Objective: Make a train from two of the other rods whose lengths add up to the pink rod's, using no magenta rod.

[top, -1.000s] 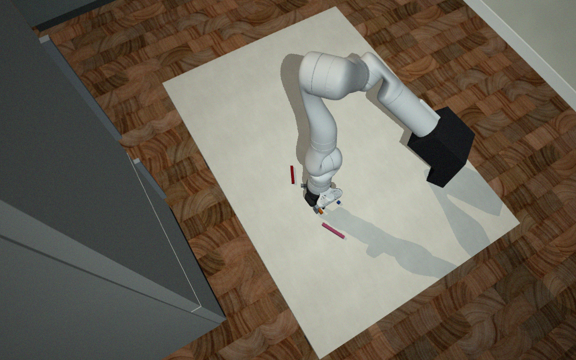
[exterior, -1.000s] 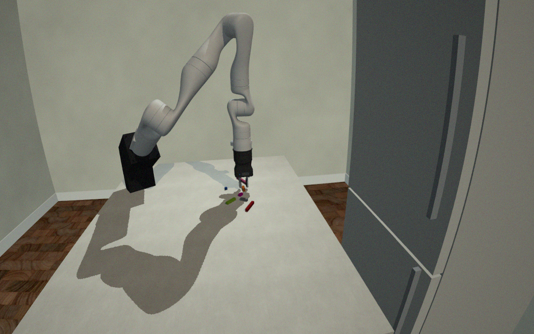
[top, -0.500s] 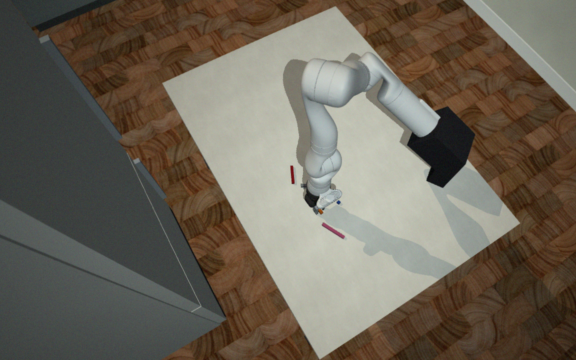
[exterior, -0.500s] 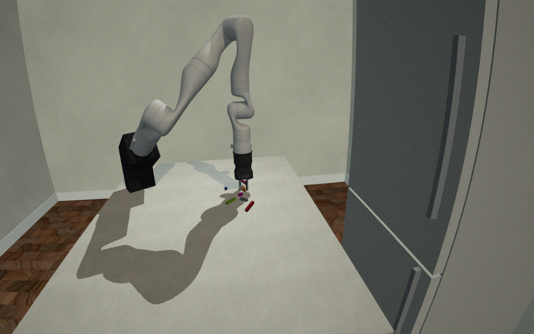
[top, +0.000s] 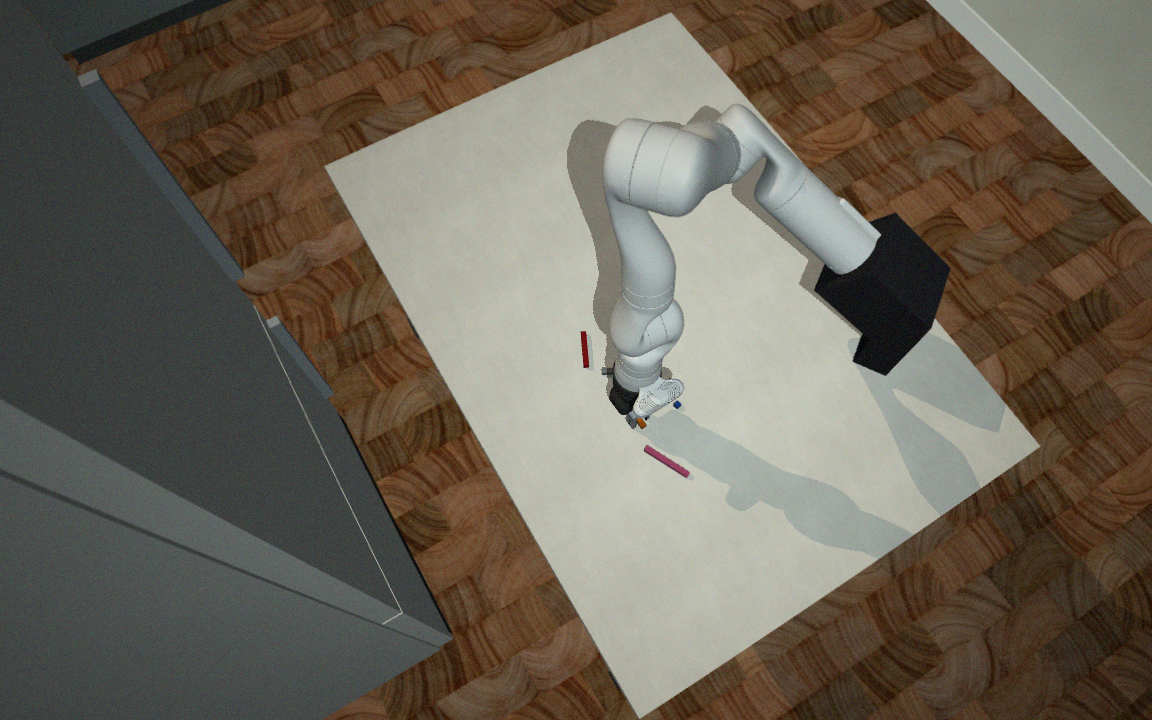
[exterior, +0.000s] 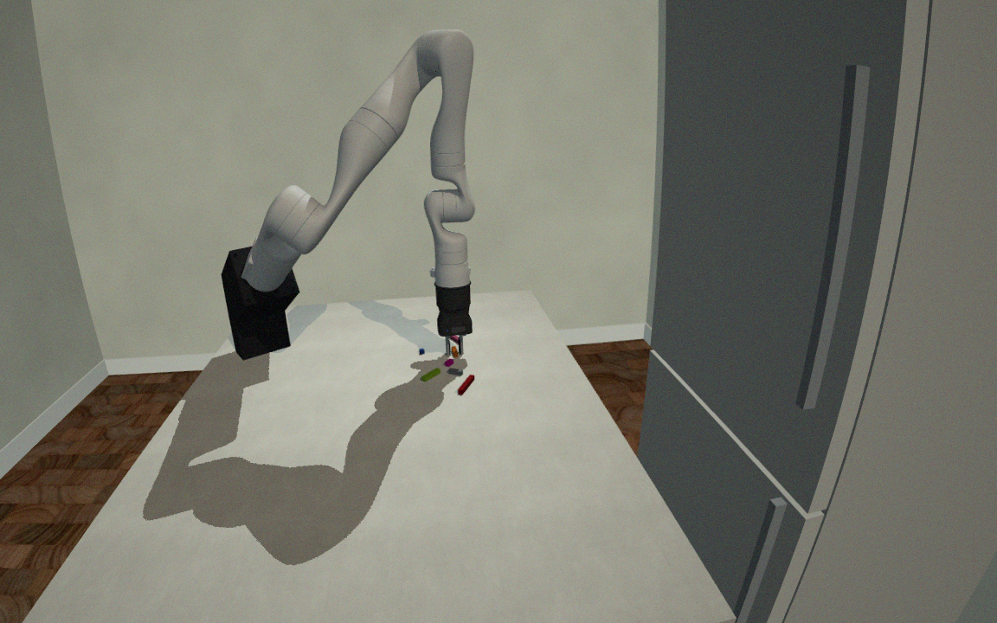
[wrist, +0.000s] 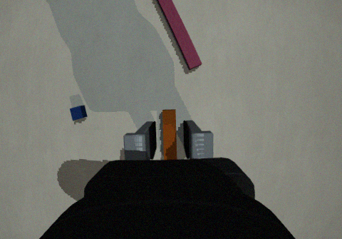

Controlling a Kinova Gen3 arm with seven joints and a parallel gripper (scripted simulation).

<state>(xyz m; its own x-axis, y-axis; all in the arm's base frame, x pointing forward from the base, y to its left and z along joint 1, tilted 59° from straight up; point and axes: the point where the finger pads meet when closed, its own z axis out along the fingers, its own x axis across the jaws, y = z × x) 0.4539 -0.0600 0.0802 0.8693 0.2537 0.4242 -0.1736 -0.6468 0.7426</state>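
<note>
Right now the orange rod is 10 mm below my hand. The rest, counted from my hand: blue rod: 70 mm behind, 30 mm to the left, 10 mm below; pink rod: 90 mm to the left, 20 mm ahead, 10 mm below; magenta rod: 50 mm to the right, 30 mm behind, 10 mm below.
</note>
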